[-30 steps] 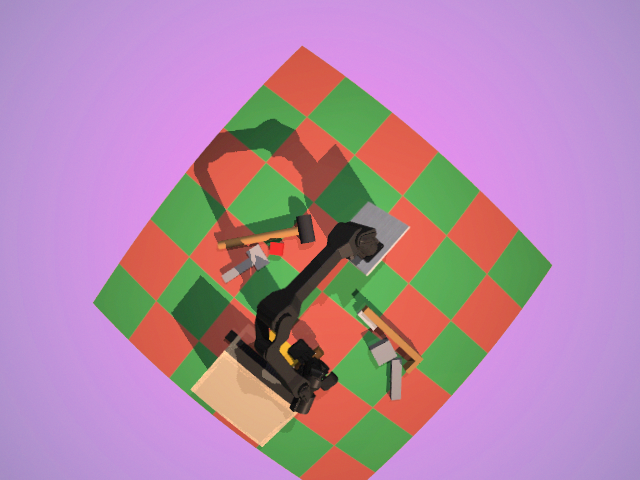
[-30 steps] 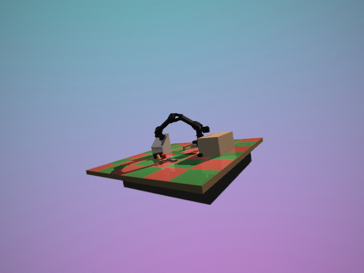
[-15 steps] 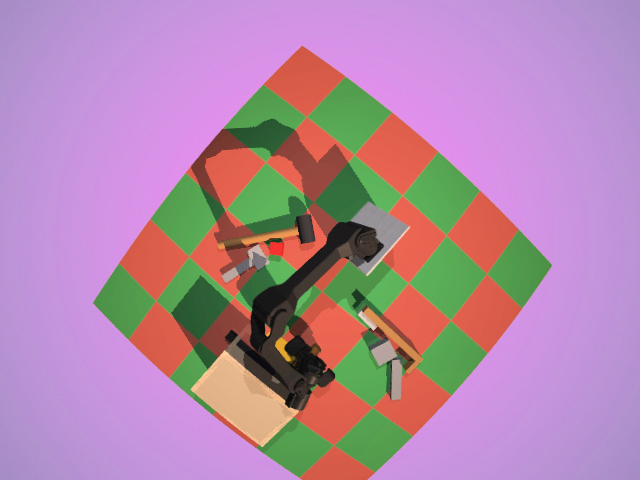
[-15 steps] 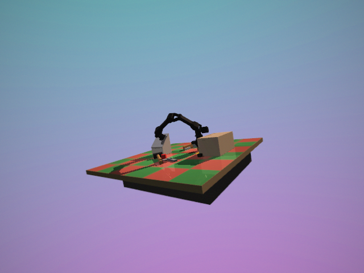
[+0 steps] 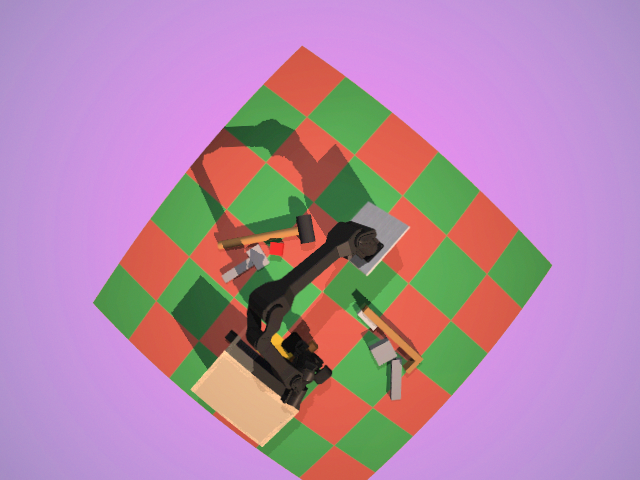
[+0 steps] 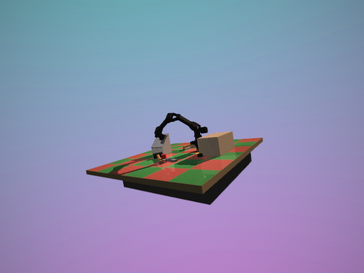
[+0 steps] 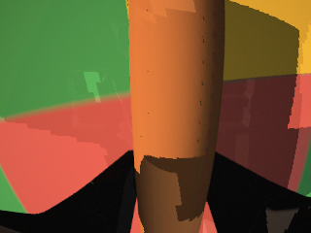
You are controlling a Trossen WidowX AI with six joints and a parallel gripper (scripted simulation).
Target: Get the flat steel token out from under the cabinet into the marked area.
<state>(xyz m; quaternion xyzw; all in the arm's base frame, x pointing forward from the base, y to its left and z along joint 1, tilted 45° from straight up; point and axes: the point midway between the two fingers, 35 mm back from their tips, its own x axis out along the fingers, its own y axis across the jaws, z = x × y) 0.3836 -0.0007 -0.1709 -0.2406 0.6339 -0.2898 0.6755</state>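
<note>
My gripper tip is now 220 mm past the pale bar and 70 mm to the right of it. From my gripper tip the other things lie so: grey block: 190 mm to the left, 180 mm behind, 10 mm above; then grey bar: 310 mm to the left, 130 mm behind; then grey token: 220 mm ahead, 50 mm to the right.
</note>
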